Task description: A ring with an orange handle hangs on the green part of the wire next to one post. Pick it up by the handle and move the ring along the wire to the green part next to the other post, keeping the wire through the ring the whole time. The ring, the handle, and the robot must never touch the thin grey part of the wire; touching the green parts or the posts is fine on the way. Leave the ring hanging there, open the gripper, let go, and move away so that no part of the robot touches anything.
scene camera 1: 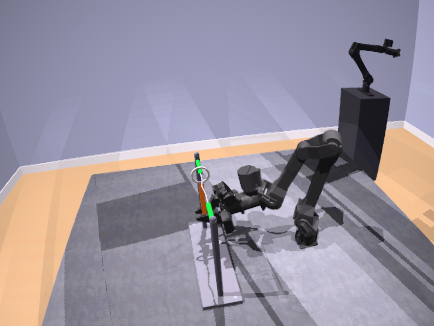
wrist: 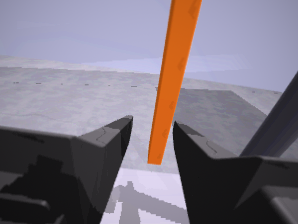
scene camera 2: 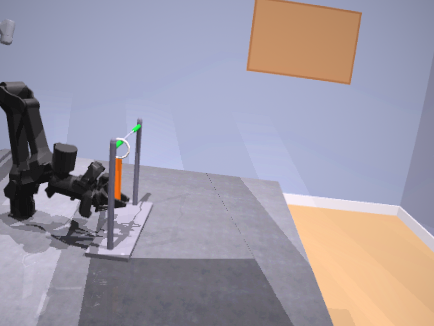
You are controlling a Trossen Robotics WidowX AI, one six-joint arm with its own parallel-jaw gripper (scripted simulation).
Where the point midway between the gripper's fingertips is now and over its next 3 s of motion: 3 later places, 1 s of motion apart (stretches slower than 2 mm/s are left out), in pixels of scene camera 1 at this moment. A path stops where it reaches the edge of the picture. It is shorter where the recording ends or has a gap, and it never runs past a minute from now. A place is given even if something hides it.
My gripper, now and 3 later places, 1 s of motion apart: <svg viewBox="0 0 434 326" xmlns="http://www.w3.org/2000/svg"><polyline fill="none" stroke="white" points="195,215 195,212 196,217 210,225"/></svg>
